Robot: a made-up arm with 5 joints.
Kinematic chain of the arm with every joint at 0, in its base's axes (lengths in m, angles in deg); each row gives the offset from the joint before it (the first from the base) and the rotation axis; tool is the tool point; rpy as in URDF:
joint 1: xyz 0 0 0.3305 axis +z
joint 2: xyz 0 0 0 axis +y
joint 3: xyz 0.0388 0 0.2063 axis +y
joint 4: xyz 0.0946 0 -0.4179 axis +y
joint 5: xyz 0.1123 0 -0.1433 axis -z
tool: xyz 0 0 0 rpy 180 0 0
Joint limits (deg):
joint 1: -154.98..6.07
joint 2: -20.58..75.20
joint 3: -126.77..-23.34
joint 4: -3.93..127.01
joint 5: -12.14..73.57
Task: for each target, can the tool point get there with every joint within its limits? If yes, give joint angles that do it. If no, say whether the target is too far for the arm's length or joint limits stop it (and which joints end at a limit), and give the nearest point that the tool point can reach.
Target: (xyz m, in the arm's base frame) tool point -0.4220 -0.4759 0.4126
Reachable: yes | joints -131.57 7.12 -83.59 62.51 51.71
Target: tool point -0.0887 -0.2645 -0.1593
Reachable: yes | joints -108.54 48.09 -40.71 11.67 23.45
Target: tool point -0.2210 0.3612 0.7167
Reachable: no: joint limits stop it (at a limit: joint 1, joint 2, joint 3, joint 4) | nearest point -0.2399 -0.1120 0.8448 | short by 0.491 m
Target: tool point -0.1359 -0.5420 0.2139
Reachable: yes | joints -104.08 0.73 -48.12 32.29 2.27
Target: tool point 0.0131 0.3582 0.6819
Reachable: no: joint limits stop it (at a limit: joint 1, joint 2, joint 3, joint 4) | nearest point 0.2632 0.0280 0.8448 | short by 0.445 m
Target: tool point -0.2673 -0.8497 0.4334
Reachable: no: too far | nearest point -0.2389 -0.7595 0.4225 | short by 0.095 m
